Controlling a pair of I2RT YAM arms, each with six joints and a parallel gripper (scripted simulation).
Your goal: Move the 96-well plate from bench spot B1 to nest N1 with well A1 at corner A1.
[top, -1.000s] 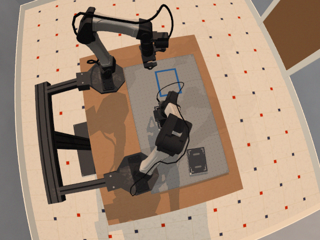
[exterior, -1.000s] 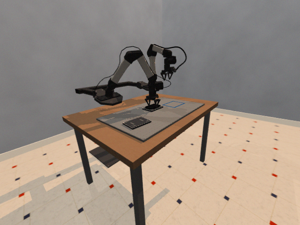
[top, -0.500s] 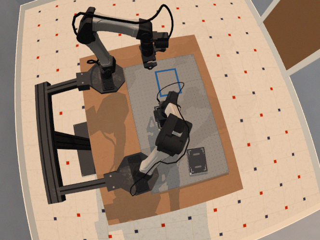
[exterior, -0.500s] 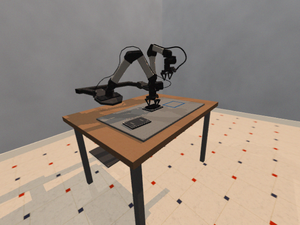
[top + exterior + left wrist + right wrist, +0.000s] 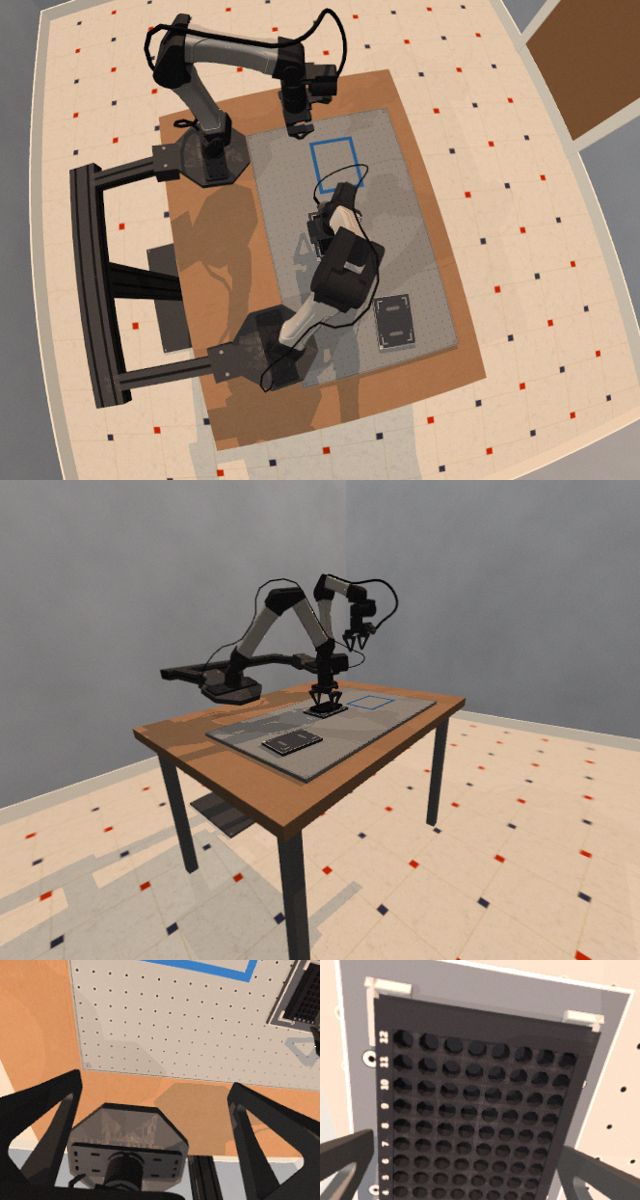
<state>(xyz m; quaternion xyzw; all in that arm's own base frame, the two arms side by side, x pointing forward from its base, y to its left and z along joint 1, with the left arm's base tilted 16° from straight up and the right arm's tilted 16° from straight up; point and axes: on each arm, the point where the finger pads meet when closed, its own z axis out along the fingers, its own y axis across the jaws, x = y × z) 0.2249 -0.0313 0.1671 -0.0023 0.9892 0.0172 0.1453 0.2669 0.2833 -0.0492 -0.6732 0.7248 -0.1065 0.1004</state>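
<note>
My right gripper is now 1 cm above the black 96-well plate. From my right hand the other things lie so: dark nest: 2 cm below; then nest N1: 9 cm ahead, 33 cm to the right, 2 cm below; then A1 label: 2 cm ahead, 39 cm to the right, 1 cm below.
</note>
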